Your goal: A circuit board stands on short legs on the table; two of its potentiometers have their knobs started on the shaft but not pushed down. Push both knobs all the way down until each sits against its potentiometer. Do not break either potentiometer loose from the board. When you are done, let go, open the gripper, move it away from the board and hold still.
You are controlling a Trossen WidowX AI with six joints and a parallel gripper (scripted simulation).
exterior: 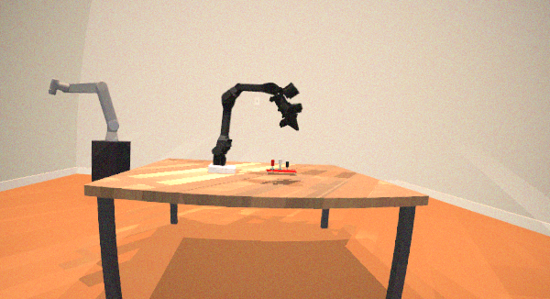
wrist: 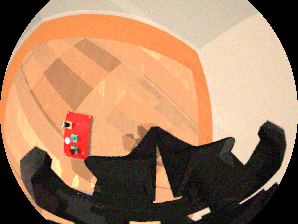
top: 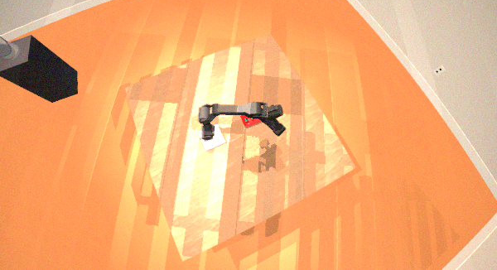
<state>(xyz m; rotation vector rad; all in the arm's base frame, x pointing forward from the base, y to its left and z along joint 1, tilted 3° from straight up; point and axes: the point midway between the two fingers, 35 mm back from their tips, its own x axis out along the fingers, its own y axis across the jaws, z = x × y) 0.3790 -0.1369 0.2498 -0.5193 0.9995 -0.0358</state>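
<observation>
Right now the red knob is 11 cm behind my gripper tip, 17 cm to the left of it and 18 cm below it. Round my gripper tip: black knob 3 cm behind, 21 cm to the left, 18 cm below.
</observation>
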